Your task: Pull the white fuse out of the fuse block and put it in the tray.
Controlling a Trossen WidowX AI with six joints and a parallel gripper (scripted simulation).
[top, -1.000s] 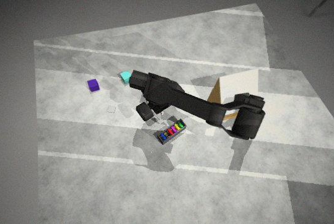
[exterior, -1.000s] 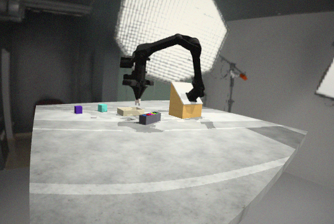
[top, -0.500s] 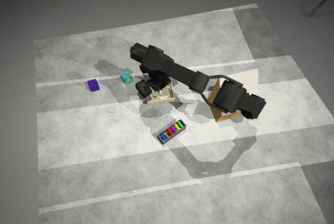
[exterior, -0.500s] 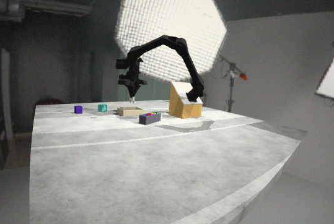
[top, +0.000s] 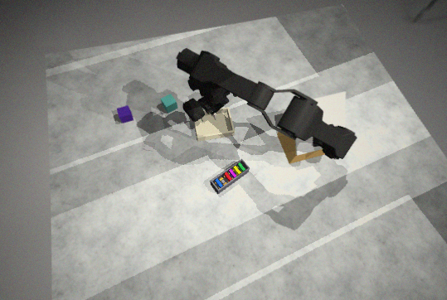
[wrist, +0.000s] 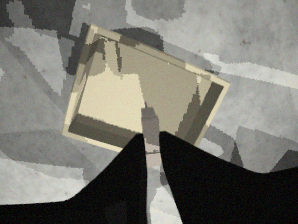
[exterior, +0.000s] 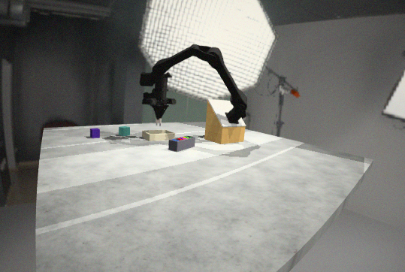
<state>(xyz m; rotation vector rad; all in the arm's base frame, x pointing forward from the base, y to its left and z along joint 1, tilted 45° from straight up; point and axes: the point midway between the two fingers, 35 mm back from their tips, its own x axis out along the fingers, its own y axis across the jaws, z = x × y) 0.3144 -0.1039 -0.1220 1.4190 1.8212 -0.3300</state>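
The beige tray lies 90 mm below my gripper tip. The rest, counted from my gripper tip: teal cube (140 mm ahead, 110 mm to the right, 70 mm below); white fuse (10 mm below); purple cube (300 mm ahead, 90 mm to the right, 70 mm below).
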